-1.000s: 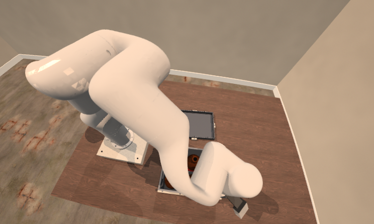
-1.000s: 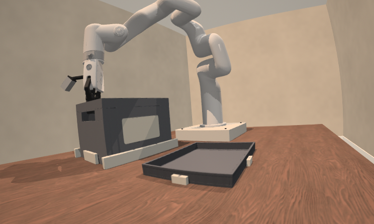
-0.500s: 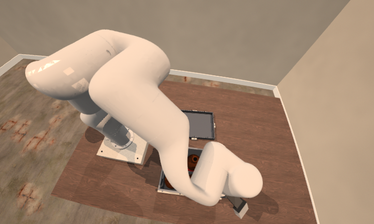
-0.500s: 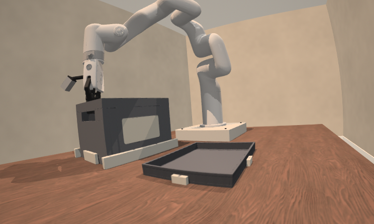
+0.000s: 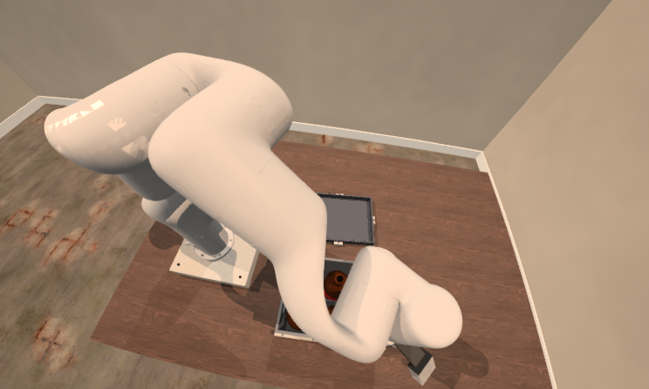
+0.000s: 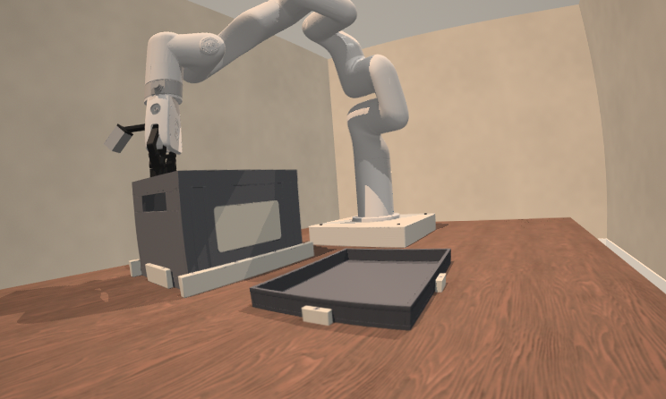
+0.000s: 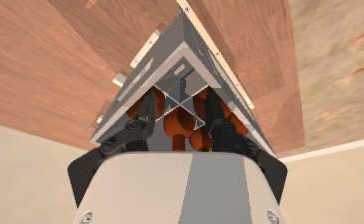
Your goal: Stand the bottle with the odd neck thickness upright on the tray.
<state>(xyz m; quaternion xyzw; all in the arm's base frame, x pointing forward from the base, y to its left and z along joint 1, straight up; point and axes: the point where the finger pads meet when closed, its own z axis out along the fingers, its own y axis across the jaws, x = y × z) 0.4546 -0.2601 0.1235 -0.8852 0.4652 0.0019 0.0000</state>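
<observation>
The brown bottle lies 70 mm behind my hand, 100 mm to the left of it and 80 mm below it. Also, from my hand: dark tray: 30 mm behind, 350 mm to the left, 160 mm below; then dark grey crate: 80 mm behind, 60 mm to the left, 90 mm below.
</observation>
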